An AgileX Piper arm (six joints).
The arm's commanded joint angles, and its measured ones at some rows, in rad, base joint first. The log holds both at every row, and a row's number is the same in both.
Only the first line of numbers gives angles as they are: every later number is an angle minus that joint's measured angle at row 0.
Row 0, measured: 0.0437, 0.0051, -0.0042, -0.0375, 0.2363, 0.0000
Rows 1 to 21, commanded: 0.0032, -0.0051, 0.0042, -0.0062, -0.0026, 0.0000; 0.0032, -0.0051, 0.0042, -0.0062, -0.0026, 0.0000; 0.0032, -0.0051, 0.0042, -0.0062, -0.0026, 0.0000; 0.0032, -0.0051, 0.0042, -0.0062, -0.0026, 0.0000; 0.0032, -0.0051, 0.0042, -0.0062, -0.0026, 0.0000; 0.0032, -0.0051, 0.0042, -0.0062, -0.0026, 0.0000; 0.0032, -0.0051, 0.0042, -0.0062, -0.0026, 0.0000; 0.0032, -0.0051, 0.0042, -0.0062, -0.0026, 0.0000; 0.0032, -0.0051, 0.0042, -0.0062, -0.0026, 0.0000; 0.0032, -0.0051, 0.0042, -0.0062, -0.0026, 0.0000; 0.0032, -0.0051, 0.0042, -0.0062, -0.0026, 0.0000; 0.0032, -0.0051, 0.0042, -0.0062, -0.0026, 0.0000; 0.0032, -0.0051, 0.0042, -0.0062, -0.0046, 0.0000; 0.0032, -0.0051, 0.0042, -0.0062, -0.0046, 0.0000; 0.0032, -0.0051, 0.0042, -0.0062, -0.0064, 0.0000; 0.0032, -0.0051, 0.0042, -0.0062, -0.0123, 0.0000; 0.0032, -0.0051, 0.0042, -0.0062, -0.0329, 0.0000; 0.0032, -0.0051, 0.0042, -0.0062, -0.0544, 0.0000; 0.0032, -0.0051, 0.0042, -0.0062, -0.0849, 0.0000; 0.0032, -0.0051, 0.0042, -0.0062, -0.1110, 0.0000; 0.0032, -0.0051, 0.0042, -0.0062, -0.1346, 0.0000
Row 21, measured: 0.0000, 0.0000, 0.0000, 0.0000, -0.0555, 0.0000
